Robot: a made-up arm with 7 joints.
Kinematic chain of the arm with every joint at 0, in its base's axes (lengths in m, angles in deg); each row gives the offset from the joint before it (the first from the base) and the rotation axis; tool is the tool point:
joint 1: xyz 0 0 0.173 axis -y
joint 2: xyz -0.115 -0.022 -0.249 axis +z
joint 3: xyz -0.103 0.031 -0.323 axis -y
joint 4: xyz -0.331 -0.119 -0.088 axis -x
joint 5: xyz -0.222 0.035 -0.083 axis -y
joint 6: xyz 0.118 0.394 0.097 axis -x
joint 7: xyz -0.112 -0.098 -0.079 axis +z
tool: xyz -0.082 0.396 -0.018
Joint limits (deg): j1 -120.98..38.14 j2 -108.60..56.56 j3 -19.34..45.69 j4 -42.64..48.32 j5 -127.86..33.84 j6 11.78..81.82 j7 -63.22..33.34
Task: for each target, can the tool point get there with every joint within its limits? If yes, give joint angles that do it. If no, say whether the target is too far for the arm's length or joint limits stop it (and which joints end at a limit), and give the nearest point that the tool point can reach.
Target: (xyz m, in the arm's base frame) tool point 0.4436 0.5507 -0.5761
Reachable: yes | joints -8.31 -95.12 5.37 -28.54 -60.89 22.67 -40.75
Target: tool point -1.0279 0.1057 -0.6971
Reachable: yes | joints 2.46 26.04 5.19 1.09 -92.64 35.67 -12.83
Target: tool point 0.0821 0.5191 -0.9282
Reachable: yes | joints -10.39 -72.85 21.01 3.79 -11.00 27.49 -28.47
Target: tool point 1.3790 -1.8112 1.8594
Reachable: no: too far | nearest point 0.2479 -0.5877 1.1301 | short by 1.819 m
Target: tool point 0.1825 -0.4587 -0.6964
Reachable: no: joint limits stop it (at a limit: joint 1, joint 2, joint 3, joint 4, joint 5, joint 6) | nearest point 0.1862 -0.4228 -0.8151 | short by 0.124 m
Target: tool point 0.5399 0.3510 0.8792
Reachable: no: joint limits stop it (at a limit: joint 1, joint 3, joint 4, joint 6, joint 7) | nearest point 0.4540 0.3322 0.8856 | short by 0.088 m
